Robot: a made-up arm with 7 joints.
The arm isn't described. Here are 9 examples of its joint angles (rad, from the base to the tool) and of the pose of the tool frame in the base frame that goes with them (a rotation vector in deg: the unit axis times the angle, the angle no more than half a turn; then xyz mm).
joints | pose
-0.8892 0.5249 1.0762 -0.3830 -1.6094 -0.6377 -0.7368 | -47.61 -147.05 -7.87 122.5 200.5 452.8
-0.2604 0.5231 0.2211 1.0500 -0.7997 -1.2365 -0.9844 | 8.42 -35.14 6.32 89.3 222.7 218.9
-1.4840 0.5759 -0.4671 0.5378 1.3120 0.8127 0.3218 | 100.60 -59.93 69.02 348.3 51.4 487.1
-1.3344 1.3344 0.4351 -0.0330 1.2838 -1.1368 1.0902 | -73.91 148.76 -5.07 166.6 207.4 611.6
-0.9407 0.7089 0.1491 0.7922 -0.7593 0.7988 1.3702 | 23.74 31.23 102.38 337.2 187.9 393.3
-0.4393 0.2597 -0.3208 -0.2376 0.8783 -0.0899 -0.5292 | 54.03 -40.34 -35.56 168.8 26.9 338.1
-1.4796 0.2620 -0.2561 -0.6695 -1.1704 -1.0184 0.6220 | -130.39 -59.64 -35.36 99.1 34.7 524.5
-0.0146 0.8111 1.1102 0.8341 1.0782 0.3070 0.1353 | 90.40 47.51 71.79 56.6 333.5 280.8
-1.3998 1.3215 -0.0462 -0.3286 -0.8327 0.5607 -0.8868 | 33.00 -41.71 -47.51 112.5 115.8 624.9
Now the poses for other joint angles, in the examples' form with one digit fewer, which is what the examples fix.
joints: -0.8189 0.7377 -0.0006 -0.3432 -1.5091 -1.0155 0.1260
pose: -88.1 -80.7 5.4 165 113 472
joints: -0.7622 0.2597 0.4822 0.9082 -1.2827 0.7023 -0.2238
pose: -84.9 32.4 20.0 265 175 280
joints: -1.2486 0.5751 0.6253 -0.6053 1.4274 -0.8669 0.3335
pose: -96.3 139.4 -51.2 179 132 534
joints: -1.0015 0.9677 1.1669 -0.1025 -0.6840 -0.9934 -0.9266
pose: 52.9 -143.6 12.4 99 240 512
